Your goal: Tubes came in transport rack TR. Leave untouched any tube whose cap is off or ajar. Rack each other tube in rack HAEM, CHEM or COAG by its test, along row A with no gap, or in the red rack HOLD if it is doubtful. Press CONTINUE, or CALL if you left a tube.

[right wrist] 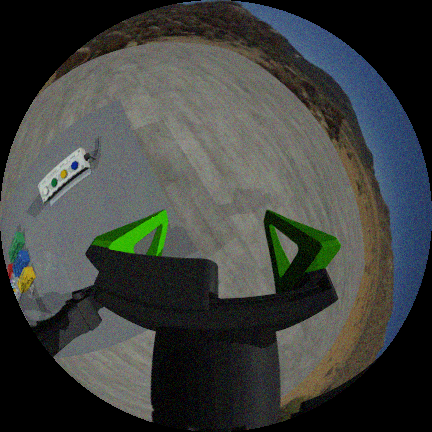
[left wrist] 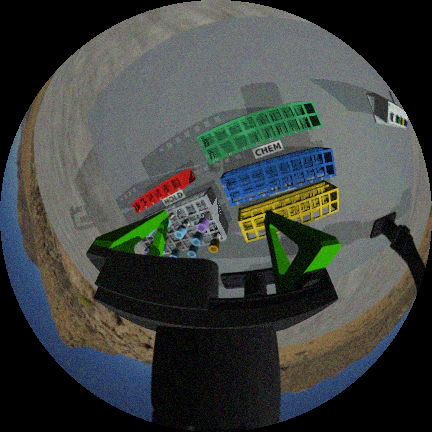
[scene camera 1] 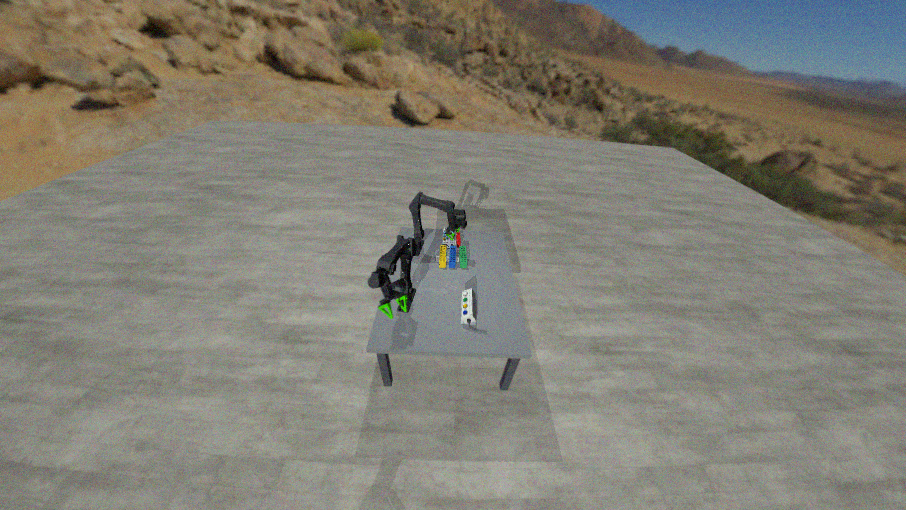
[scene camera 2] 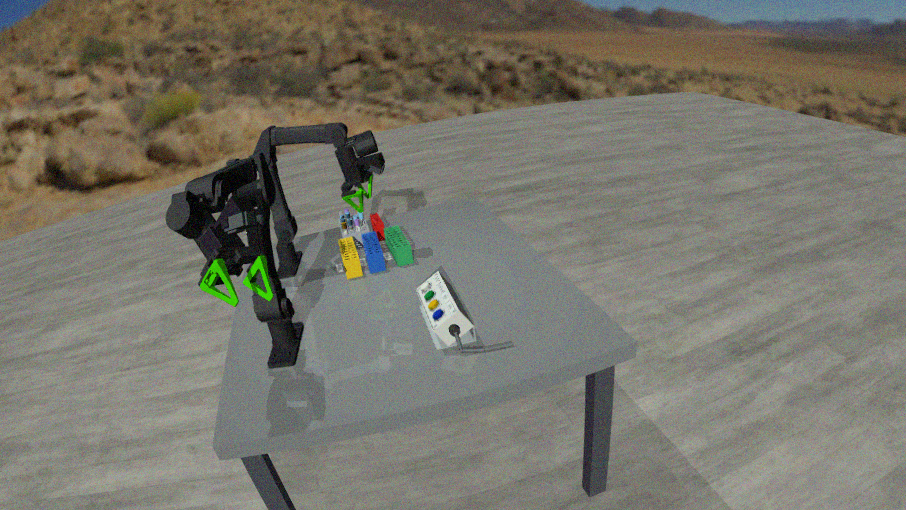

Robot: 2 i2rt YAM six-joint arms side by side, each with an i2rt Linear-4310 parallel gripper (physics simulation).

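Frame: origin at the left arm's base, x ahead, y left, z up, level; millimetres.
Seen in the pictures: left gripper, between the fingertips: (left wrist: 215,215) (scene camera 1: 454,236) (scene camera 2: 365,205); right gripper, between the fingertips: (right wrist: 215,214) (scene camera 1: 399,314) (scene camera 2: 254,301); left arm's base, origin of its link: (left wrist: 254,277) (scene camera 1: 417,248) (scene camera 2: 289,266); right arm's base, origin of its link: (left wrist: 383,223) (scene camera 1: 407,299) (scene camera 2: 286,345).
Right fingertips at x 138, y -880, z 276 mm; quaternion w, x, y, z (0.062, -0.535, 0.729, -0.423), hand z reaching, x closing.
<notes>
Offsets run from my right fingertips to a thing's top centre. "spot": to the spot under its first point. Level surfaces: height alone.
The pale grey transport rack @[spot: dx +116, dy +926, dz -263 mm] (left wrist: 216,202) holds several tubes, among them a purple-capped tube @[dx +112, dy +938, dz -182 mm] (left wrist: 203,224), light-blue-capped ones and an amber-capped tube @[dx +69, dy +932, dz -182 mm] (left wrist: 214,245); fingers hide part of it. The red rack @[dx +171, dy +1025, dz -218 mm] (left wrist: 165,190) (scene camera 2: 377,226) with the label HOLD lies beside it. The green rack @[dx +234, dy +814, dz -218 mm] (left wrist: 260,127) (scene camera 2: 399,245), blue rack @[dx +156, dy +798, dz -218 mm] (left wrist: 280,172) (scene camera 2: 374,252) and yellow rack @[dx +83, dy +787, dz -218 mm] (left wrist: 290,210) (scene camera 2: 349,257) show no tubes that I can make out. A CHEM label is between green and blue. My left gripper (left wrist: 215,215) (scene camera 2: 362,201) is open above the transport rack. My right gripper (right wrist: 215,214) (scene camera 2: 252,300) is open and empty.
A white button box @[dx +324, dy +329, dz -192 mm] (scene camera 2: 443,310) (scene camera 1: 467,307) (right wrist: 64,175) with green, yellow and blue buttons stands on the grey table @[dz -276 mm] (scene camera 2: 526,304), with a cable at its near end. My right gripper hangs near the table's left edge in scene camera 2. Both arm bases stand along that edge.
</notes>
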